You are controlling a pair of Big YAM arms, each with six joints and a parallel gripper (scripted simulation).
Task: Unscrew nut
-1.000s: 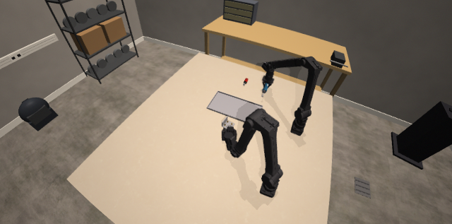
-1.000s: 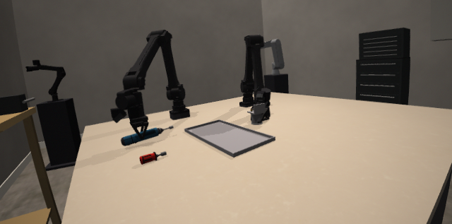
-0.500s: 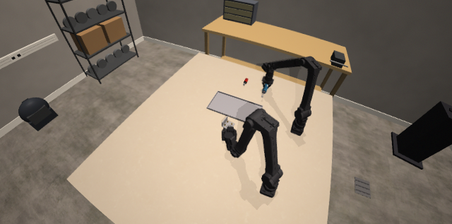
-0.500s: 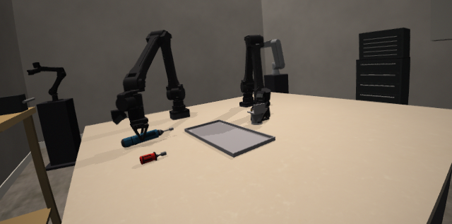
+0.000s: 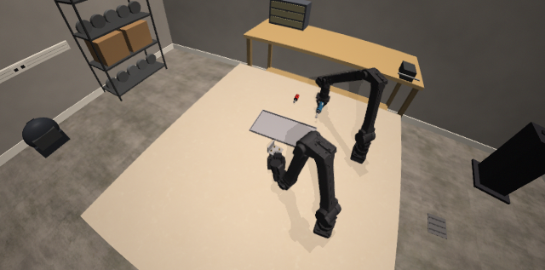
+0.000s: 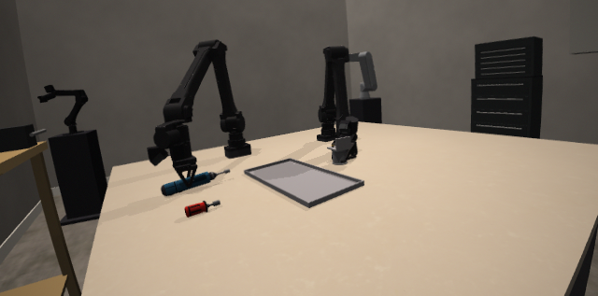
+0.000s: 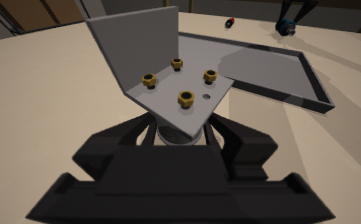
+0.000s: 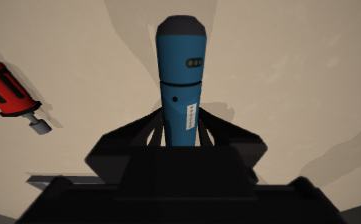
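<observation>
Now: the joint module 1 cm above my left hand. Also, from my left hand: red-handled tool: 55 cm to the right, 17 cm ahead, 1 cm below; then bracket: 5 cm above; then grey tray: 22 cm to the right, 7 cm ahead, 2 cm below.
</observation>
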